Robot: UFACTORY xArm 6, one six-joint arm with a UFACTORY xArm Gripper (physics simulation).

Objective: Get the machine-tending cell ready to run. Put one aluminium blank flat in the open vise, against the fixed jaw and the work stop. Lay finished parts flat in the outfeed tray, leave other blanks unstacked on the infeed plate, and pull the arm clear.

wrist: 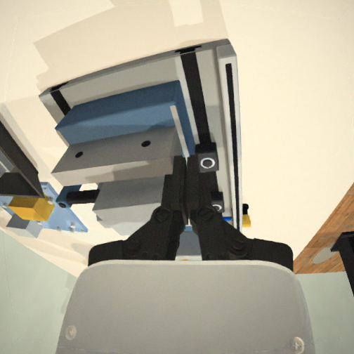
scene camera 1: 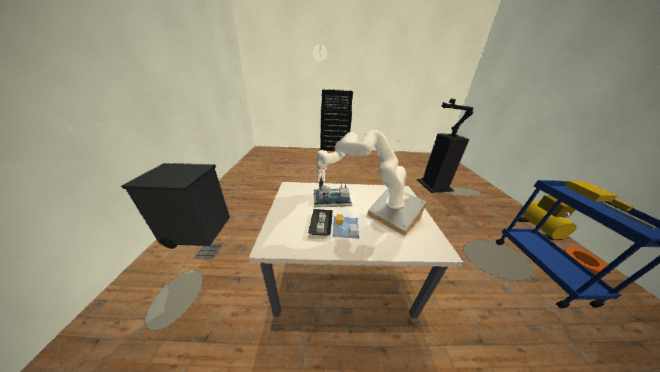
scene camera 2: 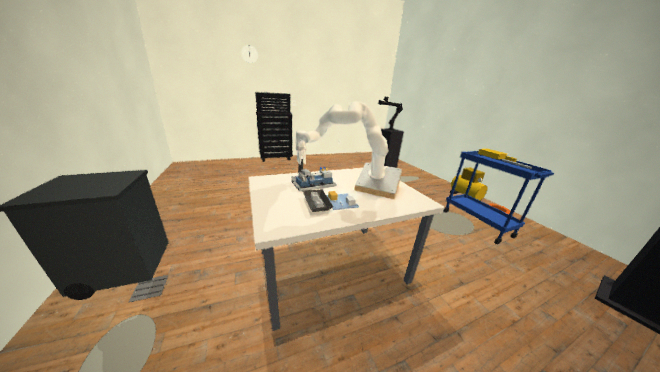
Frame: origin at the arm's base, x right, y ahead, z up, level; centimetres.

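Where they show: gripper, fingertip midpoint: (scene camera 1: 321,187) (scene camera 2: 300,172); arm's base, origin of the base link: (scene camera 1: 395,202) (scene camera 2: 376,173).
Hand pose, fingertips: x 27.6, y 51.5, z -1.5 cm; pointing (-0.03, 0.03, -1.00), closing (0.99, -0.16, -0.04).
Observation:
Each offset is from my fingertips to the top centre of the thing. "*": to the spot under its first point.
The vise @[dx -5.8, dy -8.6, dz +1.1 cm] (scene camera 1: 332,202) (scene camera 2: 314,180) (wrist: 120,112) stands at the table's back left. In the wrist view a grey jaw with two holes (wrist: 115,150) lies beside a plain grey block (wrist: 130,202); a black rod (wrist: 82,196) reaches that block's left end. My gripper (scene camera 1: 321,186) (scene camera 2: 301,167) (wrist: 188,168) is shut and empty at the vise's end, by the jaw, partly hiding the block. The black outfeed tray @[* dx -34.7, dy +8.9, dz -6.6 cm] (scene camera 1: 313,223) (wrist: 19,152) holds two grey parts, one @[dx -29.6, dy +2.5, dz -4.1 cm] (scene camera 1: 322,217) behind the other @[dx -39.7, dy +4.8, dz -4.1 cm] (scene camera 1: 320,227). The blue infeed plate @[dx -38.3, dy -12.5, dz -8.0 cm] (scene camera 1: 341,231) (wrist: 70,220) bears a grey blank @[dx -43.7, dy -15.9, dz -4.4 cm] (scene camera 1: 353,229) (scene camera 2: 350,200) (wrist: 22,227).
A yellow block @[dx -32.9, dy -9.1, dz -4.4 cm] (scene camera 1: 339,219) (scene camera 2: 333,195) (wrist: 31,206) is on the infeed plate, apart from the blank. The arm's base plate (scene camera 1: 397,214) (scene camera 2: 378,182) is at the table's right. A blue cart (scene camera 1: 565,267) (scene camera 2: 482,212) stands on the floor to the right.

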